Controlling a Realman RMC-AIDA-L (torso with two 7-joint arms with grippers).
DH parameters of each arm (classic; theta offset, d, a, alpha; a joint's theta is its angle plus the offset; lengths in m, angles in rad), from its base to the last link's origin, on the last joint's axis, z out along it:
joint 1: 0 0.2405 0 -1.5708
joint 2: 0 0 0 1.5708
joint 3: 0 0.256 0 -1.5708
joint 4: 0 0 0 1.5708
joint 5: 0 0.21 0 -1.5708
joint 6: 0 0 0 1.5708
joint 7: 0 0.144 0 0
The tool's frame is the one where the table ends.
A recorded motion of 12 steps. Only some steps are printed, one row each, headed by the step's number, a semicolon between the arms.
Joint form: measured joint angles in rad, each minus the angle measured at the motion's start. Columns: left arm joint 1, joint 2, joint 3, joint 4, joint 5, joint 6, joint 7; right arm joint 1, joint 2, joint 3, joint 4, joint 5, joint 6, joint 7.
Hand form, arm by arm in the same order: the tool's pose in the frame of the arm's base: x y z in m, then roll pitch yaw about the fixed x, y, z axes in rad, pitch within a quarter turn. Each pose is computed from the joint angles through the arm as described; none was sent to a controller.
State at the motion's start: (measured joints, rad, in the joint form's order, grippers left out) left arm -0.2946 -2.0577 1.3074 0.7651 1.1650 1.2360 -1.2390; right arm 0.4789 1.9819 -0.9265 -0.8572 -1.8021 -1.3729 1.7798
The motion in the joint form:
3: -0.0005 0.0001 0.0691 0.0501 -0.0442 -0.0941 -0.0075; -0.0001 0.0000 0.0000 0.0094 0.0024 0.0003 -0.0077
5: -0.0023 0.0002 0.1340 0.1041 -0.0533 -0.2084 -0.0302; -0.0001 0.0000 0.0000 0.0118 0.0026 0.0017 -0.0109
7: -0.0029 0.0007 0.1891 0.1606 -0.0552 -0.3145 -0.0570; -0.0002 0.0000 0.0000 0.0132 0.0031 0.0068 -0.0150
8: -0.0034 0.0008 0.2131 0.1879 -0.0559 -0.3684 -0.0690; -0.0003 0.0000 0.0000 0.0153 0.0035 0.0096 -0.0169
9: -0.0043 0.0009 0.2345 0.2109 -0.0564 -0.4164 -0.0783; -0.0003 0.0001 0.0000 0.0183 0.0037 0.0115 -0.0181
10: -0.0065 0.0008 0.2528 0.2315 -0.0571 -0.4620 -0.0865; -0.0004 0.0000 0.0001 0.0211 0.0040 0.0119 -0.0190
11: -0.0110 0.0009 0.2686 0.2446 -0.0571 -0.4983 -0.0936; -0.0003 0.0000 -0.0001 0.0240 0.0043 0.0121 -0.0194
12: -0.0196 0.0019 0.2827 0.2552 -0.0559 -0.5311 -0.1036; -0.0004 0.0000 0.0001 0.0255 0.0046 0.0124 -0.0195
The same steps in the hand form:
3: -0.2327 0.3360 -0.0085 -2.6702 -0.8152 0.2398; 0.2546 0.3671 0.0515 -2.8866 0.5630 -0.5808
5: -0.2244 0.3454 -0.0136 -2.6301 -0.7796 0.2371; 0.2551 0.3671 0.0512 -2.8852 0.5627 -0.5799
7: -0.2154 0.3536 -0.0165 -2.5874 -0.7523 0.2300; 0.2556 0.3676 0.0513 -2.8787 0.5631 -0.5766
8: -0.2112 0.3578 -0.0171 -2.5607 -0.7415 0.2246; 0.2562 0.3677 0.0511 -2.8765 0.5636 -0.5768
9: -0.2073 0.3613 -0.0177 -2.5363 -0.7321 0.2191; 0.2567 0.3677 0.0506 -2.8763 0.5639 -0.5788
10: -0.2036 0.3649 -0.0178 -2.5114 -0.7249 0.2130; 0.2572 0.3675 0.0503 -2.8775 0.5641 -0.5810
11: -0.2003 0.3679 -0.0186 -2.4947 -0.7181 0.2099; 0.2576 0.3673 0.0498 -2.8796 0.5642 -0.5838
12: -0.1963 0.3714 -0.0192 -2.4817 -0.7126 0.2070; 0.2579 0.3672 0.0496 -2.8804 0.5647 -0.5855

